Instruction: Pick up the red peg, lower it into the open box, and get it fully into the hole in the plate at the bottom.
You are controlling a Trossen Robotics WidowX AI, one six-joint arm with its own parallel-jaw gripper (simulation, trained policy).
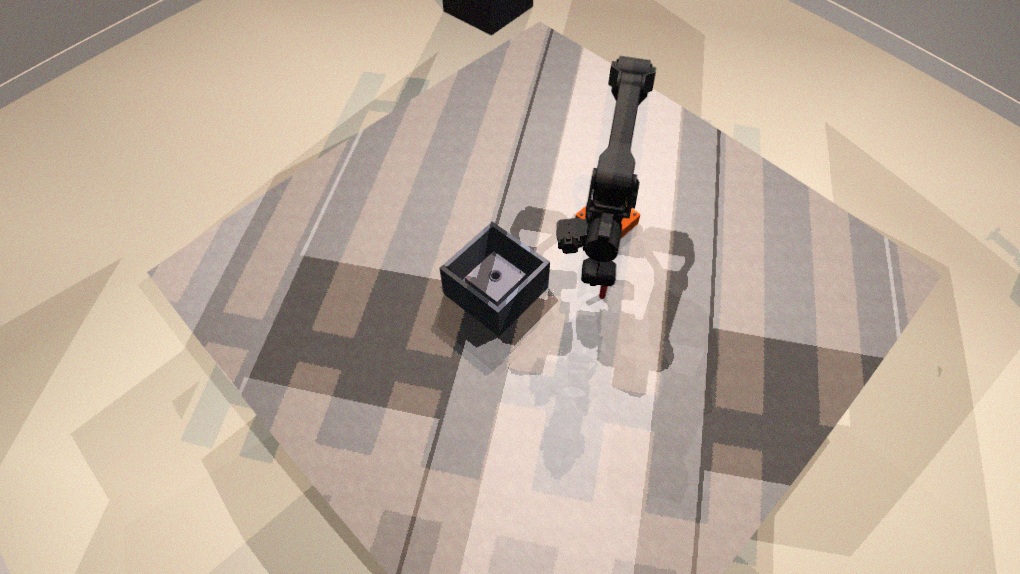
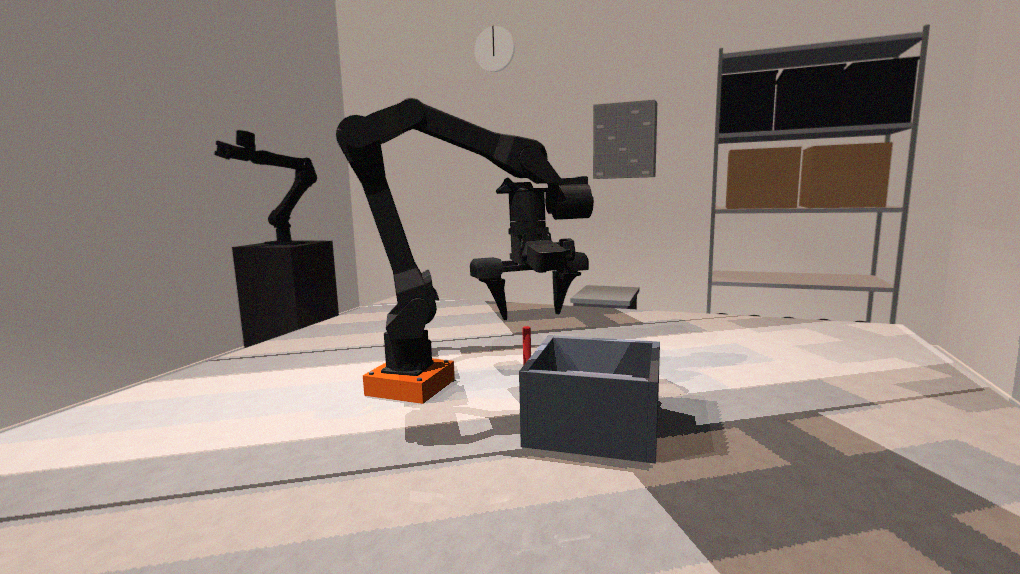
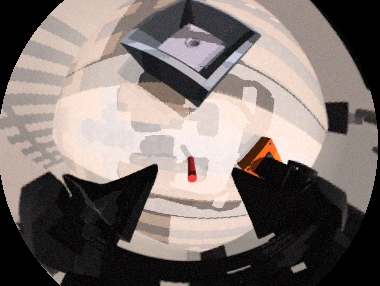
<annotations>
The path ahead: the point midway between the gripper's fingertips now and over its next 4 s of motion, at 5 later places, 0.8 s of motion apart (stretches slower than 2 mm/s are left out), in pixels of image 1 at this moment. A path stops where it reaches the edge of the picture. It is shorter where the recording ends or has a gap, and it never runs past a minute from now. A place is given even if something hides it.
My gripper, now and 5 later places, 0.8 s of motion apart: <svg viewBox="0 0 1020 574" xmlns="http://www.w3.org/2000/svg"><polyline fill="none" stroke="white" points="593,266 596,291 585,282 543,264 499,259 486,270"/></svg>
</annotations>
